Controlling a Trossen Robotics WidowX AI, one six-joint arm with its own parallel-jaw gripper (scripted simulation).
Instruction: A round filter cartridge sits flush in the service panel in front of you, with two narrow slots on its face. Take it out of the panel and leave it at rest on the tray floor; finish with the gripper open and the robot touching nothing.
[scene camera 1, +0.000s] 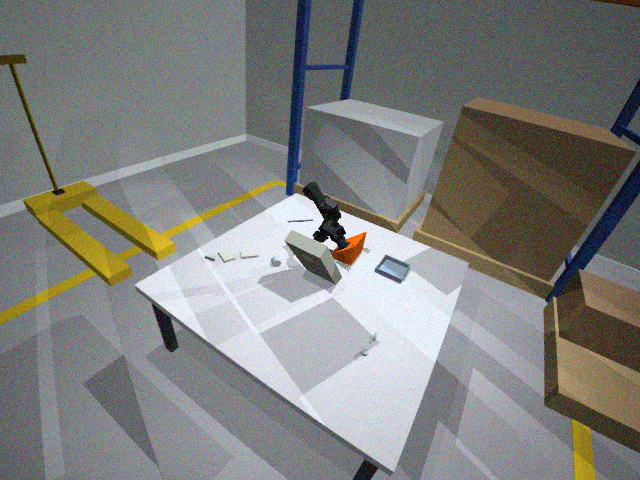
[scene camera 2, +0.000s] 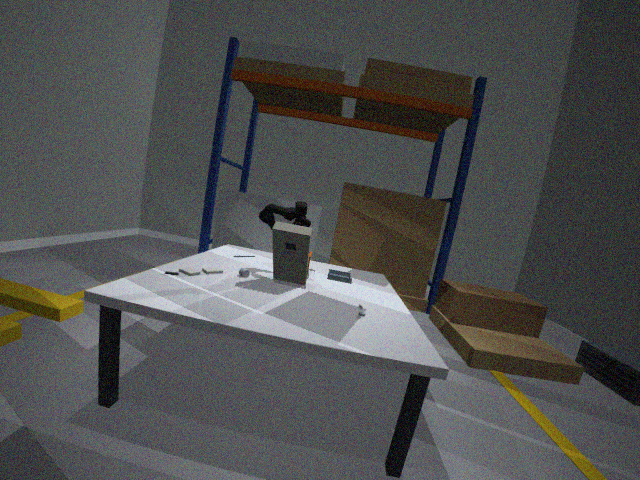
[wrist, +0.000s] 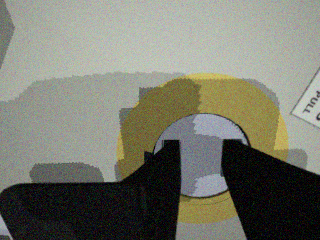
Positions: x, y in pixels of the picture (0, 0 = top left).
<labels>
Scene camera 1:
pale service panel: 315, 257
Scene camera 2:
pale service panel: 291, 243
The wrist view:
my gripper: 199, 146
round grey filter cartridge: 200, 136
pale service panel: 93, 93
</labels>
